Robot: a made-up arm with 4 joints. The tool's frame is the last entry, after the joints.
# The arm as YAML. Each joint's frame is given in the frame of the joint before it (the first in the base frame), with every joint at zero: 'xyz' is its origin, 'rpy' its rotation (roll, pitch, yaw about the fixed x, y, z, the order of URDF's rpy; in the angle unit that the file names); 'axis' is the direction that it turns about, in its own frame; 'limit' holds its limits. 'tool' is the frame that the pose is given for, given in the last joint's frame.
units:
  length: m
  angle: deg
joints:
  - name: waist
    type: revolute
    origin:
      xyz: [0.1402, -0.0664, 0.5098]
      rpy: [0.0, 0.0, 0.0]
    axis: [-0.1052, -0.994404, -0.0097]
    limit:
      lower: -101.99
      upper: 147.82
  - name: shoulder
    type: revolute
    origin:
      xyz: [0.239, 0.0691, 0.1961]
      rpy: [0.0, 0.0, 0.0]
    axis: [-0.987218, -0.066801, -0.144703]
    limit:
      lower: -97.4
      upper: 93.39
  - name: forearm
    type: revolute
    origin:
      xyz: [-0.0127, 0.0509, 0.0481]
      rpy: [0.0, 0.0, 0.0]
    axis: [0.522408, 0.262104, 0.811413]
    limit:
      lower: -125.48
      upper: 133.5
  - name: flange
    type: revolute
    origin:
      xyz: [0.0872, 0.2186, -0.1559]
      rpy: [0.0, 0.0, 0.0]
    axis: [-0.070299, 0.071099, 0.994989]
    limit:
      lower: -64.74
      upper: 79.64
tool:
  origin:
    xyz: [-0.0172, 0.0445, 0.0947]
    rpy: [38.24, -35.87, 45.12]
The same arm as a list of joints. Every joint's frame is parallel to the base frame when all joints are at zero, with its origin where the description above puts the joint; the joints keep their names.
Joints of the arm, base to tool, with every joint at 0 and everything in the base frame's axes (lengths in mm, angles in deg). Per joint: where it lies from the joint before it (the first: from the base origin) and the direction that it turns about. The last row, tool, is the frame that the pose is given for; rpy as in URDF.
waist: axis -0.1052 -0.994404 -0.0097 origin 140.2 -66.4 509.8
shoulder: axis -0.987218 -0.066801 -0.144703 origin 239 69.1 196.1
forearm: axis 0.522408 0.262104 0.811413 origin -12.7 50.9 48.1
flange: axis -0.070299 0.071099 0.994989 origin 87.2 218.6 -155.9
tool: origin -17.2 44.5 94.7 rpy 38.24 -35.87 45.12
Joint limits (deg, base to tool): -101.99..147.82 -97.4..93.39 -125.48..133.5 -64.74..79.64

